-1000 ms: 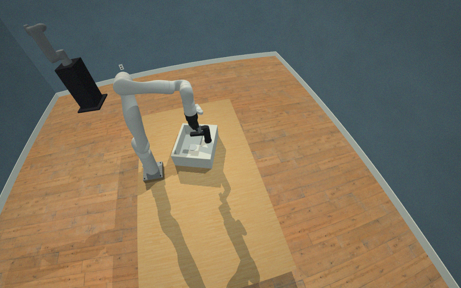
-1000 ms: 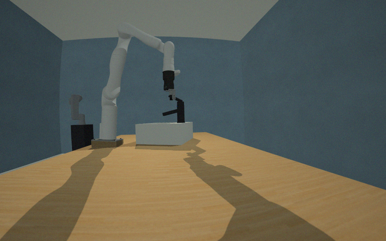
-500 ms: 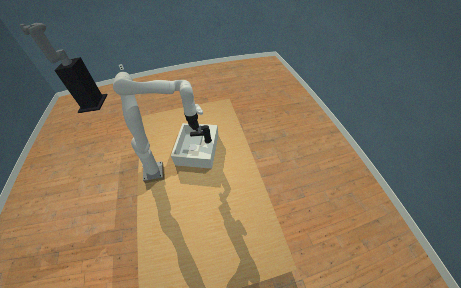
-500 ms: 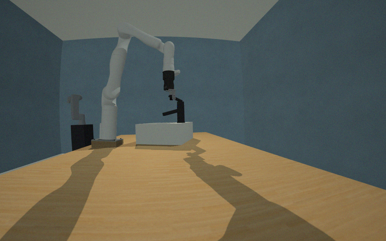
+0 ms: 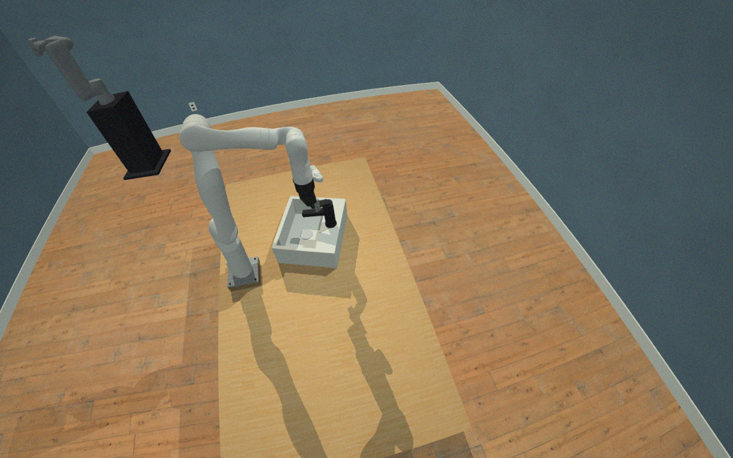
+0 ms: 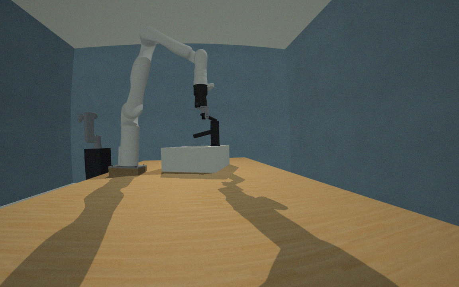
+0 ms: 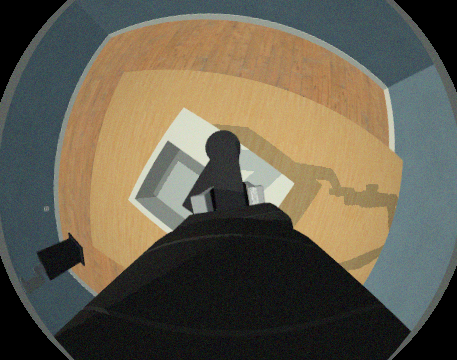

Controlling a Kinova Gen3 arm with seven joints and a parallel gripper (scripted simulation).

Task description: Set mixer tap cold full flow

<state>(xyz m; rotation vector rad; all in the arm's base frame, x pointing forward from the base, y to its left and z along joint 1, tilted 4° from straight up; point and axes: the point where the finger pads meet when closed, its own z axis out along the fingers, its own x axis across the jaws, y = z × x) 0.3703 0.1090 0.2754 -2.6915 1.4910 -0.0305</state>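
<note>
Now: the lever 20 mm ahead of my hand, 10 mm to the left of it and 10 mm below it. Round my hand: white basin (70 mm behind, 60 mm to the left, 250 mm below).
</note>
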